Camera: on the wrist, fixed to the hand. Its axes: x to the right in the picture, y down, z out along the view.
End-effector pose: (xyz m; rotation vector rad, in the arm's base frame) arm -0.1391 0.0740 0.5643 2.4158 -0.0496 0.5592
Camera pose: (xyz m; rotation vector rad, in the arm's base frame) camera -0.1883 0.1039 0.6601 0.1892 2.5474 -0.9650
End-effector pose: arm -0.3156 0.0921 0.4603 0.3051 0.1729 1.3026
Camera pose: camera -0.3851 0.1119 0.3751 -0.0858 0.3019 -1.7479
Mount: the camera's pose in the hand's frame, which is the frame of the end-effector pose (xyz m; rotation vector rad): -0.0028 0.0415 -0.1037 0.0683 -0.1005 -3.0638
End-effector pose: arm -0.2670 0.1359 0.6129 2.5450 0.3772 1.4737
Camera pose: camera -0.3531 0.0982 0.6733 -0.1855 2.1117 -0.2442
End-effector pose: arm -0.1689 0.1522 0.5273 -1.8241 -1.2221 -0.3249
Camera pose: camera -0.1098 0.0643 0.5628 -1.3790 2.2609 1.2142
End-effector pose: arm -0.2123 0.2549 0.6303 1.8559 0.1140 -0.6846
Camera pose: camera -0.1569 0.3311 0.6903 0.0423 -2.0330 1.5653
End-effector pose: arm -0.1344 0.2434 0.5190 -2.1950 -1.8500 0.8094
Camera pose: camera -0.0474 0.2541 0.5883 1.6186 -2.0285 -0.0845
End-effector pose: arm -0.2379 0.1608 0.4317 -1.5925 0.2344 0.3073
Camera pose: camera -0.2491 0.0553 0.3967 -0.3146 -2.0450 -1.8507
